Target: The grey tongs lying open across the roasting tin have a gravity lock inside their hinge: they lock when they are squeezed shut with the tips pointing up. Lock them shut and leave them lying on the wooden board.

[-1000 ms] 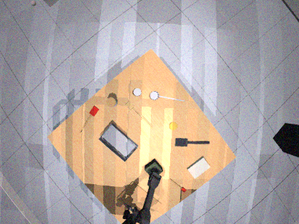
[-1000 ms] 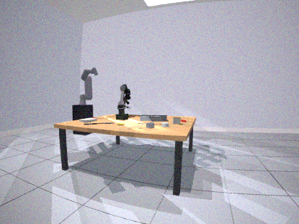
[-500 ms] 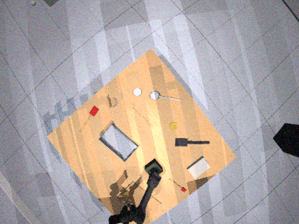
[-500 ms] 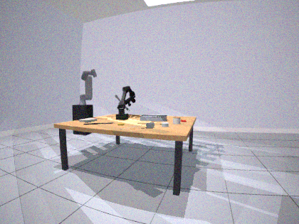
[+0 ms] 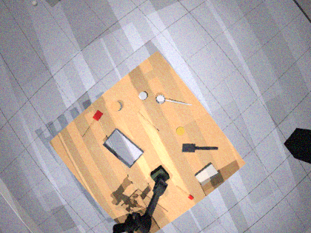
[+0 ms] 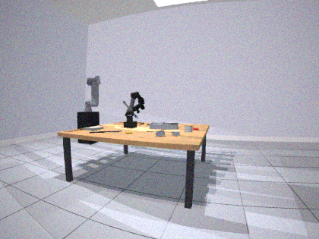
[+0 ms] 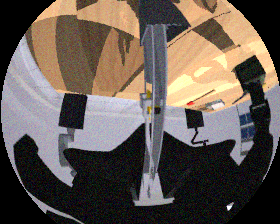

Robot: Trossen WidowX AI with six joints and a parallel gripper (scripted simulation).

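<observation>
My gripper tip is now 150 mm above the wooden board. The rest, counted from my gripper tip: white block (630 mm to the right, 150 mm behind, 140 mm below); then dark spatula (730 mm to the right, 150 mm below, 80 mm ahead); then grey roasting tin (540 mm ahead, 290 mm to the right, 130 mm below).
</observation>
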